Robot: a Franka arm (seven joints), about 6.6 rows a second.
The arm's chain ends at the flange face. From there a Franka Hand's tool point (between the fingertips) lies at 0.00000 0.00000 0.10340 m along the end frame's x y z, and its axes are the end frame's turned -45 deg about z.
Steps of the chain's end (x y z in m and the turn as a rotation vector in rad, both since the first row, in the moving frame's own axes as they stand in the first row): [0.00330, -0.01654, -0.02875, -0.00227, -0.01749, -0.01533]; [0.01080, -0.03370, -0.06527, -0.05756, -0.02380, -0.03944]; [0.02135, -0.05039, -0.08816, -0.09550, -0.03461, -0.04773]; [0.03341, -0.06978, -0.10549, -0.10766, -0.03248, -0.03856]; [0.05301, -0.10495, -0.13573, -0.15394, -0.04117, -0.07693]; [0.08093, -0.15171, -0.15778, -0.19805, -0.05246, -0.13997]
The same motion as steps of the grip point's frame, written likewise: [0.01258, -0.01046, -0.02877, 0.01076, -0.01397, -0.01533]; [0.02557, -0.01361, -0.06547, -0.02387, -0.05753, -0.03944]; [0.04134, -0.01586, -0.08869, -0.04306, -0.09200, -0.04773]; [0.06285, -0.02004, -0.10614, -0.05316, -0.09909, -0.03856]; [0.09782, -0.02798, -0.13704, -0.07974, -0.13796, -0.07693]; [0.14711, -0.03824, -0.15994, -0.10295, -0.17714, -0.13997]
